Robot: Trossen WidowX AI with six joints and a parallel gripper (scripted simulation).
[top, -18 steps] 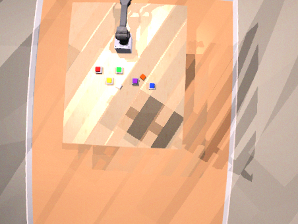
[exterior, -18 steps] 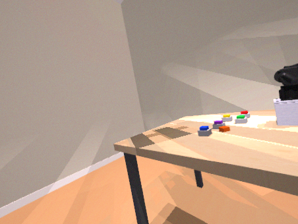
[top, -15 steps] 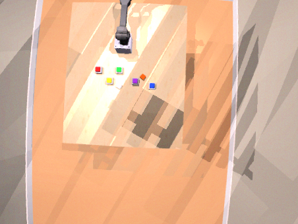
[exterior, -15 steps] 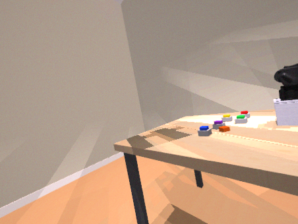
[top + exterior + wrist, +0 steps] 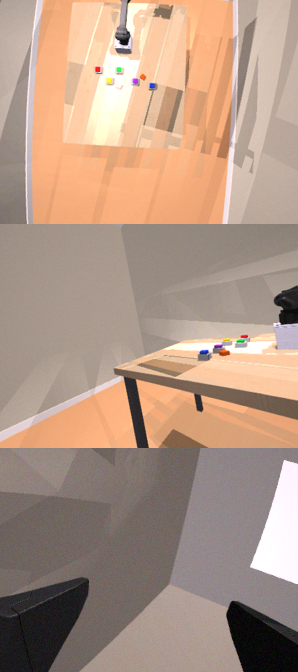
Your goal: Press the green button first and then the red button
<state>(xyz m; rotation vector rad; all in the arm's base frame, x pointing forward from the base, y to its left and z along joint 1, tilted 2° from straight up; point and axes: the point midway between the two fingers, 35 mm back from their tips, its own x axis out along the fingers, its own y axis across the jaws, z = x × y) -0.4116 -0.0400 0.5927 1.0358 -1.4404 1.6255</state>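
Now: gripper tip 640 mm short of the green button, 20 mm to the right of it and 680 mm above it. From my gripper tip the other things lie so: orange block (650 mm ahead, 200 mm to the left, 700 mm below); red button (660 mm ahead, 140 mm to the right, 680 mm below); magenta button (690 mm ahead, 150 mm to the left, 680 mm below).
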